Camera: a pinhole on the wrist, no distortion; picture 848 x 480 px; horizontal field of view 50.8 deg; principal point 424.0 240.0 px. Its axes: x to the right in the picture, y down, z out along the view. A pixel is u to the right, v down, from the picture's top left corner.
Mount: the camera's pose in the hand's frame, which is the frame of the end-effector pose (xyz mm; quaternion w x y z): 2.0 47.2 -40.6 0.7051 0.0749 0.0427 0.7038
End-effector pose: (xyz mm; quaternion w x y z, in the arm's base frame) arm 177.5 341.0 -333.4 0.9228 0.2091 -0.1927 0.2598
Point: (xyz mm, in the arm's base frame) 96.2 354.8 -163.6
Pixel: 730.5 307.3
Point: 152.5 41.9 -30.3
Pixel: 107.3 388.9
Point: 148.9 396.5 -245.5
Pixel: 803.9 36.6
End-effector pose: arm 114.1 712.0 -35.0 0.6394 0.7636 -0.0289 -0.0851
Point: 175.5 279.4 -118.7
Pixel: 376.9 141.0
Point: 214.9 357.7 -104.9
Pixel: 363.7 34.3
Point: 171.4 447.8 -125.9
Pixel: 226.6 96.2
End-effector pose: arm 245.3 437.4 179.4 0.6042 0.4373 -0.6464 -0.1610
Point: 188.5 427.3 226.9
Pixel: 495.7 89.4
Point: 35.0 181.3 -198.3
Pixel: outside the picture
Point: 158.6 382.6 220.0
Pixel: 359.1 21.1
